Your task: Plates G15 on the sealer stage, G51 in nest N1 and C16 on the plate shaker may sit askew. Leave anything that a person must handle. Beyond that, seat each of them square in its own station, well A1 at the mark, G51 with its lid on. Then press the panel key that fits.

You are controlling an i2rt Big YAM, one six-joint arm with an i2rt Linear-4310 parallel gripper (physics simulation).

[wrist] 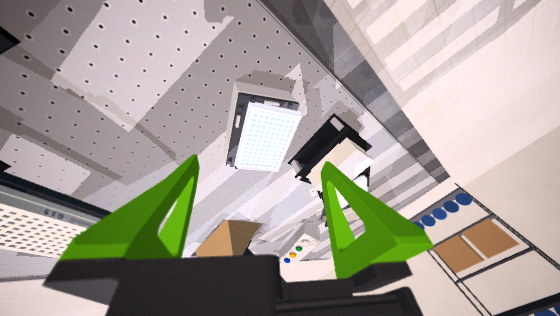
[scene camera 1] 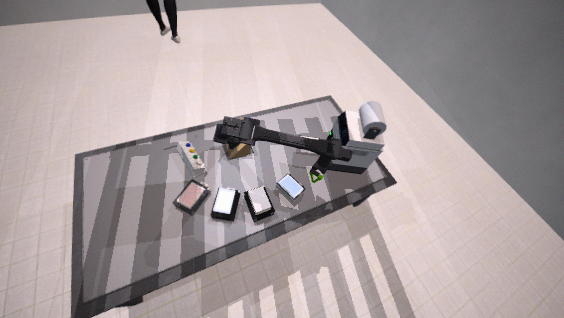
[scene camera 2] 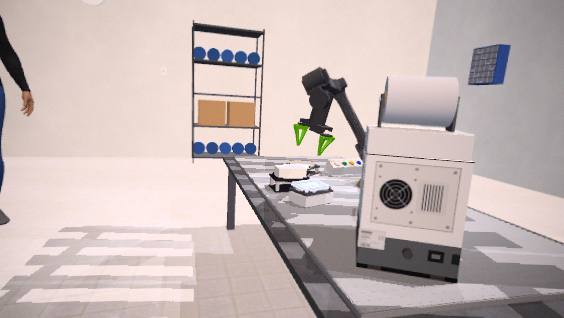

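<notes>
My gripper (scene camera 1: 317, 176) (scene camera 2: 309, 149) (wrist: 264, 163) is open and empty, above the table between the sealer and a pale blue plate. That plate (scene camera 1: 291, 186) (scene camera 2: 311, 186) (wrist: 268, 137) sits on a low white station with a dark top and looks slightly turned on it in the wrist view; its label is not readable. Plate G15 (wrist: 30, 225) shows at the left of the wrist view; my arm mostly hides it in scene camera 1. A cream-topped plate (scene camera 1: 259, 200) (scene camera 2: 291, 171) (wrist: 342, 160), a white plate (scene camera 1: 226, 201) and a pinkish plate (scene camera 1: 192, 195) are on dark stations, labels unreadable. The key panel (scene camera 1: 191, 157) (scene camera 2: 345, 166) has coloured keys.
The sealer (scene camera 1: 357, 145) (scene camera 2: 415, 200) with its large roll (scene camera 1: 373, 116) (scene camera 2: 421, 101) stands at the table's right end. A tan wedge (scene camera 1: 239, 151) (wrist: 215, 240) is near my arm's base. A person (scene camera 1: 171, 17) (scene camera 2: 12, 65) stands away from the table. A shelf rack (scene camera 2: 193, 90) is behind.
</notes>
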